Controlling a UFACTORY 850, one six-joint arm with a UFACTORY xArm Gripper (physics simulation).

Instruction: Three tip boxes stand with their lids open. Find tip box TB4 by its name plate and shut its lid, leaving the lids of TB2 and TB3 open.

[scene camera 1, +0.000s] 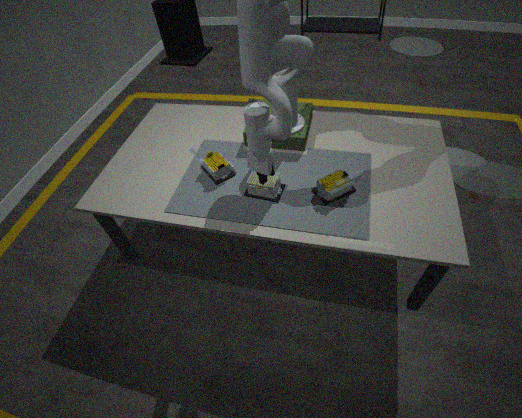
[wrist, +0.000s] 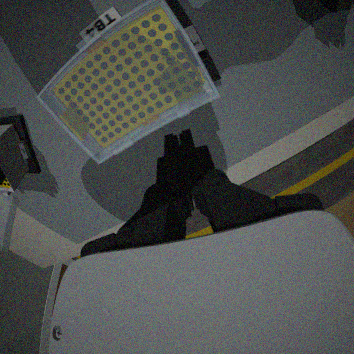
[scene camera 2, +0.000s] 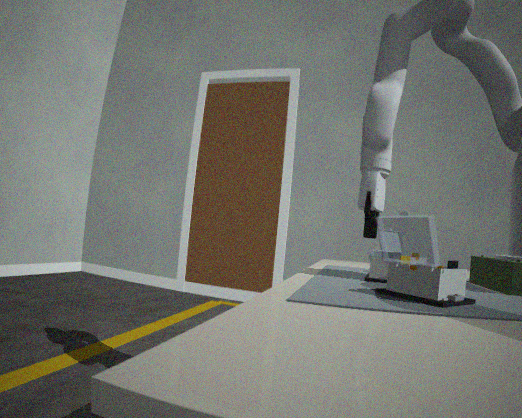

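Observation:
Tip box TB4, named by its plate in the wrist view, stands in the middle of the mat. Its clear lid lies over the yellow rack; whether it is fully seated I cannot tell. My gripper is shut and empty. It is above the lid's hinge side in the wrist view, and its tips are higher than the box in scene camera 2. The left box and the right box have open lids; their plates are not legible.
The boxes stand on a grey-blue mat on the pale table. The green base block of the arm is behind the mat. Raised clear lids stand at the left and right boxes. The arm hangs over the mat's middle.

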